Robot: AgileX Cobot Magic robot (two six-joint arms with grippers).
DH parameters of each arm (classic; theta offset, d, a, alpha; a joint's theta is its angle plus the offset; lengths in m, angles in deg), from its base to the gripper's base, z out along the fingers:
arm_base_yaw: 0 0.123 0 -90
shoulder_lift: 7.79 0 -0.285 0
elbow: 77.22 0 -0.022 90
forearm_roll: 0 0.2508 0 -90
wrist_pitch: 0 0 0.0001 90
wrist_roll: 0 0.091 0 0
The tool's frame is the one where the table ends.
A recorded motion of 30 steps. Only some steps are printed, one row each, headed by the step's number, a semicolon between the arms.
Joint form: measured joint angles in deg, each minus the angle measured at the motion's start. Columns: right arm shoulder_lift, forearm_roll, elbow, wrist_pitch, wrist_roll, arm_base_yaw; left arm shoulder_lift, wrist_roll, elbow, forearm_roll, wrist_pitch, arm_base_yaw.
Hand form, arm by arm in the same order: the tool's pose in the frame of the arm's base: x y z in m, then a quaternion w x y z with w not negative. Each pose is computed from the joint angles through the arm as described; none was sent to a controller.
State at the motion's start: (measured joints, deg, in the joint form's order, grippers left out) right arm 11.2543 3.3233 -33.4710 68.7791 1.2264 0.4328; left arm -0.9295 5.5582 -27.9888 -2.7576 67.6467 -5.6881
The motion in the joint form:
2: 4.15 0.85 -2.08 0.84 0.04 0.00; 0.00 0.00 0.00 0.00 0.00 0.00
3: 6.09 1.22 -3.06 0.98 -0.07 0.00; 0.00 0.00 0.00 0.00 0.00 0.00
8: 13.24 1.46 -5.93 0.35 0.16 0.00; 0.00 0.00 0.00 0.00 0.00 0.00
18: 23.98 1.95 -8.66 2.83 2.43 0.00; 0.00 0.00 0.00 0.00 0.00 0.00
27: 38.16 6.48 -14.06 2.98 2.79 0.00; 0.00 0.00 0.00 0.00 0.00 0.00
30: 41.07 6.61 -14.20 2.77 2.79 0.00; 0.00 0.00 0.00 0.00 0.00 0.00
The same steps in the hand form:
2: 0.0205 0.0064 0.2981 0.38601 0.00519 0.92152 0.04211; -0.0119 -0.0029 0.2647 0.47132 0.08880 0.87714 -0.02447
3: 0.0252 0.0070 0.3020 0.37710 0.00448 0.92508 0.04485; -0.0119 -0.0029 0.2647 0.47132 0.08880 0.87714 -0.02447
8: 0.0466 0.0074 0.3126 0.34730 0.00815 0.93653 0.04725; -0.0119 -0.0029 0.2647 0.47132 0.08880 0.87714 -0.02447
18: 0.0782 0.0085 0.3124 0.25908 0.02973 0.96382 0.05521; -0.0119 -0.0029 0.2647 0.47132 0.08880 0.87714 -0.02447
27: 0.1277 0.0157 0.3146 0.18111 0.04186 0.97827 0.09180; -0.0119 -0.0029 0.2647 0.47132 0.08880 0.87714 -0.02447
30: 0.1377 0.0159 0.3087 0.15917 0.04435 0.98198 0.09174; -0.0119 -0.0029 0.2647 0.47132 0.08880 0.87714 -0.02447

